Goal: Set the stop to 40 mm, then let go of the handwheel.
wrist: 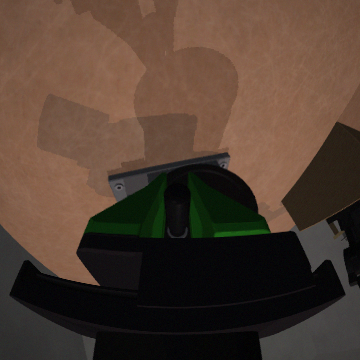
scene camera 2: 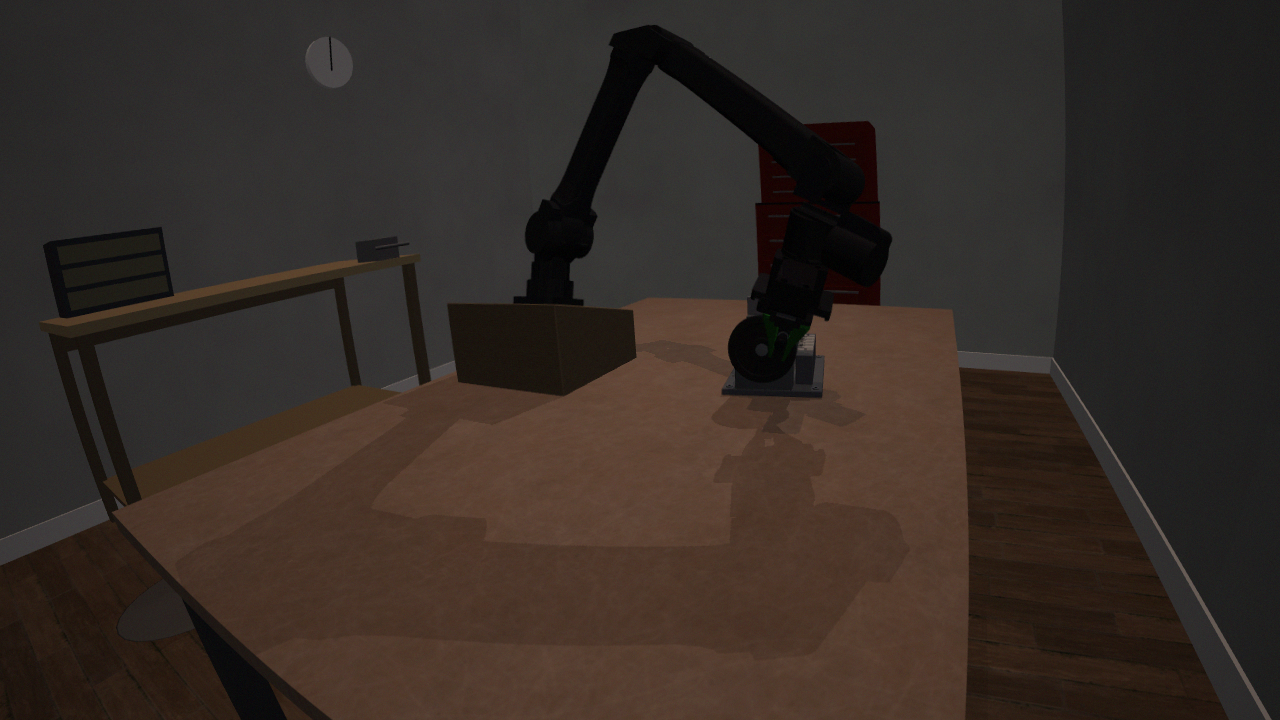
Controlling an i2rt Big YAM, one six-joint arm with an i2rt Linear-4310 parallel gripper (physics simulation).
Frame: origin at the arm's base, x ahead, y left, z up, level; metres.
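Seen in the pictures: gripper, fingertip midpoint: [wrist: 176,179] [scene camera 2: 776,357]; arm's base, origin of the base link: [wrist: 348,205] [scene camera 2: 549,306].
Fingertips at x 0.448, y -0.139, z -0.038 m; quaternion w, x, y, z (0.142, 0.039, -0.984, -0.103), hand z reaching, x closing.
Observation:
Offsets run from my fingertips to a thing's top centre. "spot": to the spot under its first point. Level surfaces: height alone.
The black handwheel @(spot: 0.045 m back, 0.031 m left, 0.018 m down) [scene camera 2: 750,362] [wrist: 235,184] faces the scene camera, mounted on a grey device with a flat base plate [scene camera 2: 735,392] [wrist: 122,179]. Its dark crank handle @(0.005 m ahead, 0.011 m left, 0.031 m up) [wrist: 177,205] stands out from the wheel toward the wrist camera. My gripper [scene camera 2: 782,344] [wrist: 176,179] is shut on the handle, with one green finger on each side of it. The fingers and gripper body hide part of the wheel and most of the device in the wrist view. The stop and any scale reading cannot be made out in either view.
A brown box [scene camera 2: 510,349] [wrist: 327,177] stands on the table @(0.074 m down) [scene camera 2: 626,465] beside the arm's base. A wooden side bench [scene camera 2: 241,283] stands at the left with a dark drawer unit [scene camera 2: 111,271] and a small grey item [scene camera 2: 376,250]. A red tool cabinet [scene camera 2: 854,250] stands behind the table.

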